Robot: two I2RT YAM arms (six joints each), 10 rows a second.
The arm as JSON. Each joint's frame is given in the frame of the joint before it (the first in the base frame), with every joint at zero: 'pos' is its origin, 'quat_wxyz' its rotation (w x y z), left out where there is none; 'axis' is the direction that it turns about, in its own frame. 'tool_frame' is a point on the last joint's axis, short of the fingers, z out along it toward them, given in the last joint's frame.
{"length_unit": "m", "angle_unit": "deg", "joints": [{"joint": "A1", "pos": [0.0, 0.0, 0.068], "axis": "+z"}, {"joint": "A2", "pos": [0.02, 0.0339, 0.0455], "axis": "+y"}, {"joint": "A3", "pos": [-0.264, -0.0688, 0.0], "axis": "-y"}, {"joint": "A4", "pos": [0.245, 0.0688, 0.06], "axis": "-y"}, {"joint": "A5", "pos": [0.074, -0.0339, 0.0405], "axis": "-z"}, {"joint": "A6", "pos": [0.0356, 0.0, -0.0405], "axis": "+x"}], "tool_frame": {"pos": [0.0, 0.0, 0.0], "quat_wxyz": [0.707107, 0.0, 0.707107, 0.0]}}
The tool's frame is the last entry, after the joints.
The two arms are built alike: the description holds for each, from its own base.
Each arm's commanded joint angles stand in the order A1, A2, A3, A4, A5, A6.
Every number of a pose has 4 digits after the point. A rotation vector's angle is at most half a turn.
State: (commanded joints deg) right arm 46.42 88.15 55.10 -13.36 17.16 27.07; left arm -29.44 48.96 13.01 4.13 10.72 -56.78
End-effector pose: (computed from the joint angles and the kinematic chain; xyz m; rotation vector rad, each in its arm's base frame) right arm 0.2310 0.2275 0.2158 -0.2549 2.3382 0.2778; left arm 0.1473 -0.0907 0.1599 -0.4292 2.2753 -1.0375
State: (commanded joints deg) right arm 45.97 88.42 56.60 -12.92 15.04 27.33; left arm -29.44 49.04 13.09 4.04 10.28 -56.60
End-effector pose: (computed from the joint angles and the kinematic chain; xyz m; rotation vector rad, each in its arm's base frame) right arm 0.2357 0.2305 0.2229 -0.2517 2.3287 0.3343; left arm 0.1476 -0.0906 0.1600 -0.4305 2.2737 -1.0277
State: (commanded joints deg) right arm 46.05 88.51 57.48 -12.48 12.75 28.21; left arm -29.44 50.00 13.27 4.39 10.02 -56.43
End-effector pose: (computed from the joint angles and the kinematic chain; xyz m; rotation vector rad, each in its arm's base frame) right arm 0.2367 0.2342 0.2277 -0.2517 2.3272 0.3979; left arm 0.1491 -0.0913 0.1590 -0.4320 2.2792 -1.0175
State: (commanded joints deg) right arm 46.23 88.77 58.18 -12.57 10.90 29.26; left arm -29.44 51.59 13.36 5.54 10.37 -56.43
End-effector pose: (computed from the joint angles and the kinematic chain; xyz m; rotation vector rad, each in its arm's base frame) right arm 0.2368 0.2374 0.2299 -0.2505 2.3365 0.4454; left arm 0.1513 -0.0927 0.1570 -0.4304 2.2876 -1.0199
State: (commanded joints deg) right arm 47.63 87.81 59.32 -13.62 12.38 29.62; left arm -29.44 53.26 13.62 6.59 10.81 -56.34
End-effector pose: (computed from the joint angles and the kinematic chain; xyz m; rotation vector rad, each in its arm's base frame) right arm 0.2311 0.2420 0.2402 -0.2532 2.3126 0.4473; left arm 0.1538 -0.0945 0.1555 -0.4262 2.2968 -1.0229
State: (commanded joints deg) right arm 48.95 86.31 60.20 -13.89 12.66 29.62; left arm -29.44 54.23 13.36 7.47 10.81 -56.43
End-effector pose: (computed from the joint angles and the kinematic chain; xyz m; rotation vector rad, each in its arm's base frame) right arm 0.2244 0.2458 0.2531 -0.2678 2.2785 0.4798; left arm 0.1545 -0.0949 0.1528 -0.4301 2.3028 -1.0202
